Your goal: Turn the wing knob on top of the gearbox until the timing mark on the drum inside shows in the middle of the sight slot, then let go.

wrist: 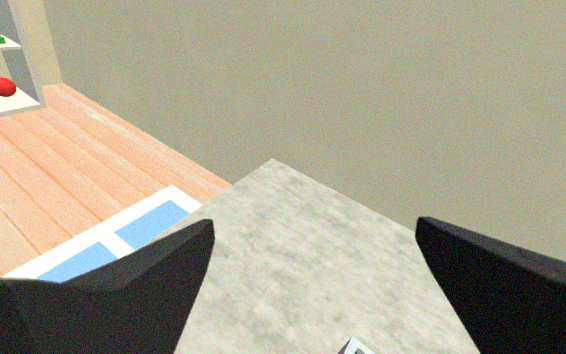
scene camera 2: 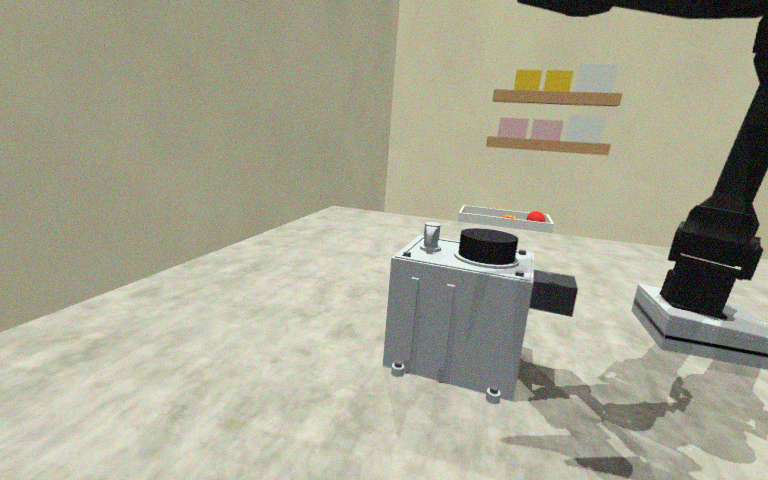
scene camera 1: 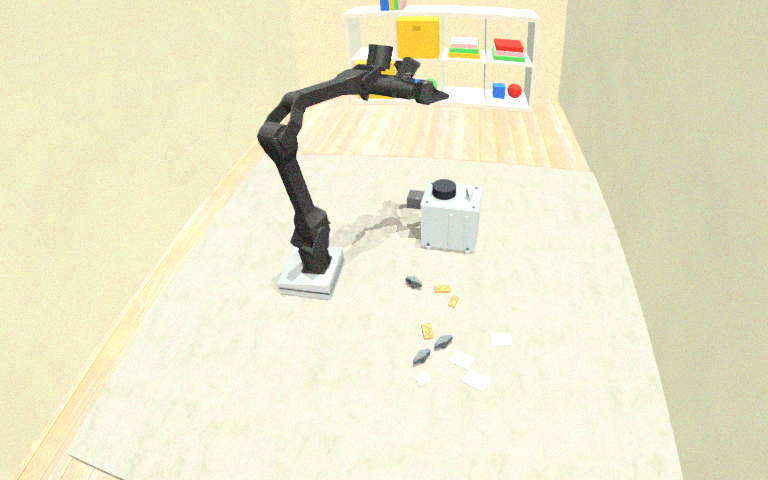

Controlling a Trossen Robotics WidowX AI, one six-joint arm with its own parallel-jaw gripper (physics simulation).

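Seen in the pictures: gripper, fingertip midpoint: [wrist: 314, 228] [scene camera 1: 441, 95]; arm's base, link origin: [scene camera 2: 690, 305] [scene camera 1: 317, 264].
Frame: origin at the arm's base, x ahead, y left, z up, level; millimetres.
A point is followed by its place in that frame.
The pale grey gearbox [scene camera 1: 450, 229] @[x 315, y 164, z 23 mm] [scene camera 2: 458, 328] @[x 305, y 288, z 22 mm] stands upright on the mat; a small corner of it shows at the bottom of the wrist view. The silvery wing knob [scene camera 1: 469, 194] @[x 357, y 205, z 111 mm] [scene camera 2: 431, 234] @[x 353, y 249, z 112 mm] stands upright on its top, beside a round black cap [scene camera 1: 444, 189] @[x 292, y 209, z 116 mm] [scene camera 2: 488, 246] @[x 287, y 261, z 111 mm]. My gripper [scene camera 1: 445, 95] @[x 268, y 352, z 325 mm] [wrist: 314, 228] @[x 268, y 352, z 325 mm] is open and empty, raised high above and behind the gearbox in scene camera 1, apart from the knob. The fingers stand wide apart in the wrist view. The gripper does not show in scene camera 2. The sight slot and the timing mark cannot be made out in these views.
A dark block [scene camera 1: 415, 199] @[x 215, y 210, z 76 mm] [scene camera 2: 553, 293] @[x 214, y 253, z 68 mm] sticks out from the gearbox's side. Dark stones [scene camera 1: 414, 281] @[x 247, y 6, z -21 mm], orange pieces [scene camera 1: 427, 331] @[x 301, y -127, z -41 mm] and white squares [scene camera 1: 501, 339] @[x 471, y -124, z -45 mm] lie in front of it. A white shelf unit [scene camera 1: 453, 10] stands at the back. A low tray [scene camera 2: 481, 219] lies beyond the gearbox.
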